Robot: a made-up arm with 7 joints.
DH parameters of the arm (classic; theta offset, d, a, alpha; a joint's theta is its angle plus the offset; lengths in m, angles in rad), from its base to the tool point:
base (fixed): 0 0.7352 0.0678 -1.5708
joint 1: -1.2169 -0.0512 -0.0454 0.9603
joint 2: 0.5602 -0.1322 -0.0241 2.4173
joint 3: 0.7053 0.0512 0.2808 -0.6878
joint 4: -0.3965 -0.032 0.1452 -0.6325
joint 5: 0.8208 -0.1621 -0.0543 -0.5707
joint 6: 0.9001 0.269 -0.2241 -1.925
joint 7: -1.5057 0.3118 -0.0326 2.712
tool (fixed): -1.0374 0.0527 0 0
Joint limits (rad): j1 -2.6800..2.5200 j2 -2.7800..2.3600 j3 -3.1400..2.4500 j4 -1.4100..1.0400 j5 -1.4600..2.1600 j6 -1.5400..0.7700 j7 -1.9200..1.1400
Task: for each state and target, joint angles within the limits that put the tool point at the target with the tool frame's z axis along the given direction. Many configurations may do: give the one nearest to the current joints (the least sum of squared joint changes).
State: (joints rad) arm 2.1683 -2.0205 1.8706 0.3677 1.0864 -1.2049 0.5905
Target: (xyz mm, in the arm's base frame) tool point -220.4 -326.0 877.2 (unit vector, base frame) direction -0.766 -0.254 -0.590
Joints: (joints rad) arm 1.5916 -1.4105 2.0816 0.1989 1.0843 -1.3354 0.6029
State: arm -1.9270 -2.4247 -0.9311 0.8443 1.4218 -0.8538 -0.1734
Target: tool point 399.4 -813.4 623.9 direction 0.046 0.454 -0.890
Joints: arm -1.4452 -2.6297 -0.9030 0.7997 1.7282 -0.5726 -0.3609
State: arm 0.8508 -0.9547 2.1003 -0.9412 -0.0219 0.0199 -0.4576
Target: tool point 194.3 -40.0 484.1 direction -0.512 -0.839 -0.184
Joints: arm 0.5699 -1.0716 2.3254 -1.3525 0.3564 -0.3698 -1.1676
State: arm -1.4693 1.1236 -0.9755 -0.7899 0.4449 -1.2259 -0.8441
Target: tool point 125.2 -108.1 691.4 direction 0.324 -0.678 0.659
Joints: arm -0.8560 0.6280 -1.1598 -0.9932 0.8694 -1.2260 -1.1073
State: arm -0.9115 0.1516 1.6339 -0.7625 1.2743 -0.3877 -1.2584
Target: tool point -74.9 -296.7 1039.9 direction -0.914 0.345 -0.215
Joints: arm -1.6438 0.6416 0.7850 -0.7770 0.7259 0.1927 -0.8837
